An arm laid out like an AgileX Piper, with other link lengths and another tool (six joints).
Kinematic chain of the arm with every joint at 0, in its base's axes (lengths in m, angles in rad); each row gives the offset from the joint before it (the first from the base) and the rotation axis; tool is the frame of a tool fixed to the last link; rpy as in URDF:
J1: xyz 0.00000 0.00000 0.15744 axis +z
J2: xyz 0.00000 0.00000 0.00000 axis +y
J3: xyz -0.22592 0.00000 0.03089 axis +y
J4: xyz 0.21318 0.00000 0.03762 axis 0.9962 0 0.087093
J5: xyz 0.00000 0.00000 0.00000 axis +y
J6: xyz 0.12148 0.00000 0.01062 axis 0.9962 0 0.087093
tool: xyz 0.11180 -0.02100 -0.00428 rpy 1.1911 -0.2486 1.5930
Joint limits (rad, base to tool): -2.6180..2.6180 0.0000..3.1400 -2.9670..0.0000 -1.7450..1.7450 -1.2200..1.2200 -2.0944..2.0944
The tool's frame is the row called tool.
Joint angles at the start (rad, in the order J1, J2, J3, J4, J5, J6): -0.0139, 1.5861, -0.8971, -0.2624, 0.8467, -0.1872
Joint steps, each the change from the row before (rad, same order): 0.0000, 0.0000, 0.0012, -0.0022, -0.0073, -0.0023; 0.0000, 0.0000, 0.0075, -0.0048, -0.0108, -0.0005; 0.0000, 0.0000, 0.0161, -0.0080, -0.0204, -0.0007; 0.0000, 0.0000, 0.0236, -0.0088, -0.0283, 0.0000; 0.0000, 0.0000, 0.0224, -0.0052, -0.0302, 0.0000; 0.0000, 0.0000, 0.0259, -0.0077, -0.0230, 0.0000; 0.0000, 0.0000, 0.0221, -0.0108, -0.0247, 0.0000; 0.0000, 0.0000, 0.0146, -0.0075, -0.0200, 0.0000; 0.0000, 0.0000, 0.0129, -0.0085, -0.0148, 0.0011; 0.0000, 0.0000, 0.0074, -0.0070, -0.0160, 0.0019; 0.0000, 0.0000, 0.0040, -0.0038, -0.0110, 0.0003; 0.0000, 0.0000, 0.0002, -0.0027, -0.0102, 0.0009
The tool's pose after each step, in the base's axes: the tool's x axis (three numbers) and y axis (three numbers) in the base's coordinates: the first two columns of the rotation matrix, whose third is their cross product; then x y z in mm. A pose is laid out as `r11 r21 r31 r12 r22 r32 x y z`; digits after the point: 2 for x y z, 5 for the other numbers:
-0.07575 0.97509 -0.20847 0.90610 0.15459 0.39380 248.81 -72.97 54.03
-0.08059 0.97415 -0.21105 0.90413 0.16058 0.39594 249.01 -73.35 52.86
-0.08942 0.97257 -0.21472 0.90117 0.17081 0.39840 248.68 -73.82 50.19
-0.09989 0.97095 -0.21741 0.89771 0.18218 0.40116 247.61 -73.98 46.12
-0.10815 0.97015 -0.21704 0.89319 0.19068 0.40724 247.14 -73.39 42.17
-0.11875 0.96865 -0.21821 0.89282 0.20033 0.40342 243.82 -73.39 37.53
-0.13068 0.96633 -0.22167 0.88963 0.21298 0.40398 242.24 -73.69 33.93
-0.13897 0.96469 -0.22376 0.88575 0.22213 0.40755 242.00 -73.68 31.66
-0.14650 0.96286 -0.22678 0.88338 0.23052 0.40805 241.17 -74.01 29.70
-0.15113 0.96156 -0.22928 0.87847 0.23700 0.41487 242.45 -74.04 28.83
-0.15441 0.96073 -0.23056 0.87460 0.24147 0.42045 243.68 -73.91 28.43
-0.15550 0.96029 -0.23165 0.86968 0.24430 0.42893 246.01 -73.68 28.76

